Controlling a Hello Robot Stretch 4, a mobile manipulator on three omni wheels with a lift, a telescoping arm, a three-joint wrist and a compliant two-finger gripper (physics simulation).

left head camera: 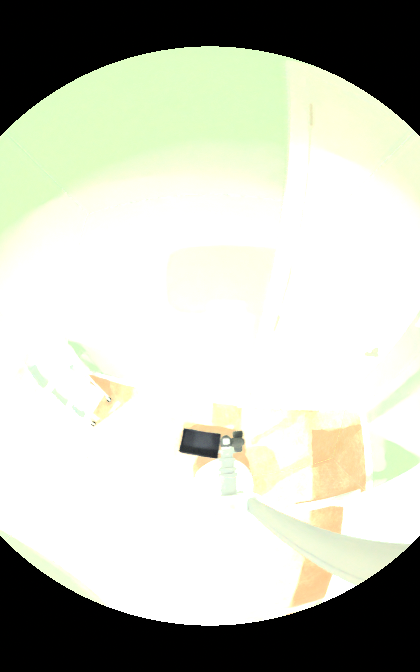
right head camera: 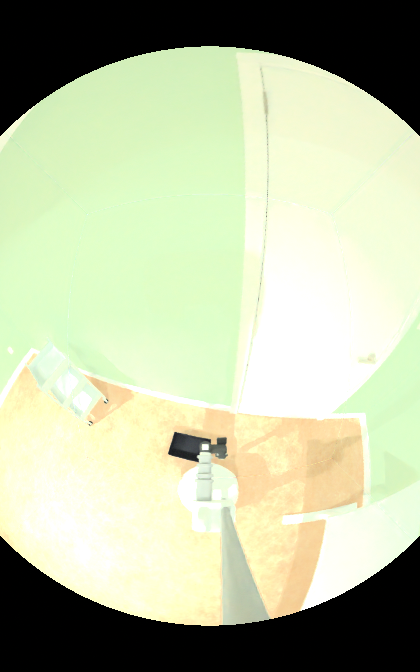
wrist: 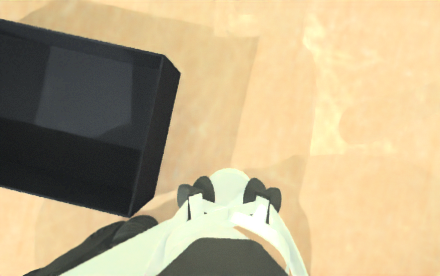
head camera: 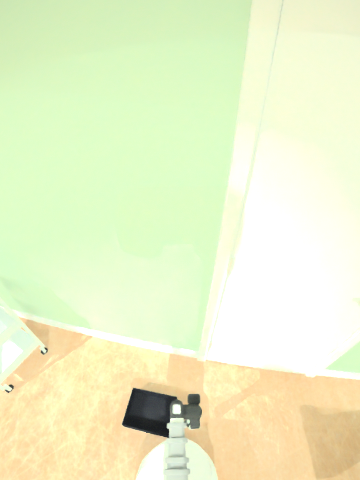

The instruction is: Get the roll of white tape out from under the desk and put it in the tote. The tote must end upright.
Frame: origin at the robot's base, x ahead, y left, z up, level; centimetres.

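Seen in the pictures: gripper, between the fingertips: (wrist: 228, 192).
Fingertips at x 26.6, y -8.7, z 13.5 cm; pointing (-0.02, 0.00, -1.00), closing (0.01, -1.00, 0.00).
A point is followed by its place in that frame.
The black tote (head camera: 150, 411) @(x 35.0, y 17.1, z -2.4 cm) (left head camera: 200, 443) (right head camera: 187, 445) @(x 36.4, y 18.6, z -2.4 cm) (wrist: 90, 95) @(x 37.0, y 13.6, z -2.4 cm) stands upright on the floor, just left of my gripper in the head views. Its open top faces up and no object shows inside. My gripper (head camera: 193, 411) (left head camera: 238, 441) (right head camera: 221, 448) @(x 26.6, y -8.7, z 13.5 cm) (wrist: 228, 192) @(x 26.6, y -8.7, z 13.5 cm) points down, beside the tote's right wall. In the wrist view its dark fingertips stand apart with the white tape roll (wrist: 229, 179) @(x 28.1, y -8.7, z 14.7 cm) between them, beyond the tote's near right corner. The tape does not show clearly in the head views. Part of the white desk (right head camera: 350, 555) shows at the lower right.
A pale wheeled cart (head camera: 20, 362) @(x 57.0, y 112.9, z 11.4 cm) (right head camera: 56, 375) @(x 56.9, y 112.9, z 65.9 cm) stands at the left by the green wall (head camera: 125, 150) @(x 76.7, y 17.4, z 143.0 cm) (right head camera: 160, 275) @(x 76.3, y 15.3, z 121.0 cm). A white door (head camera: 300, 200) @(x 63.4, y -40.9, z 131.1 cm) (right head camera: 300, 300) @(x 63.7, y -39.4, z 115.8 cm) is ahead to the right. A white desk foot (right head camera: 320, 514) lies along the floor at the right.
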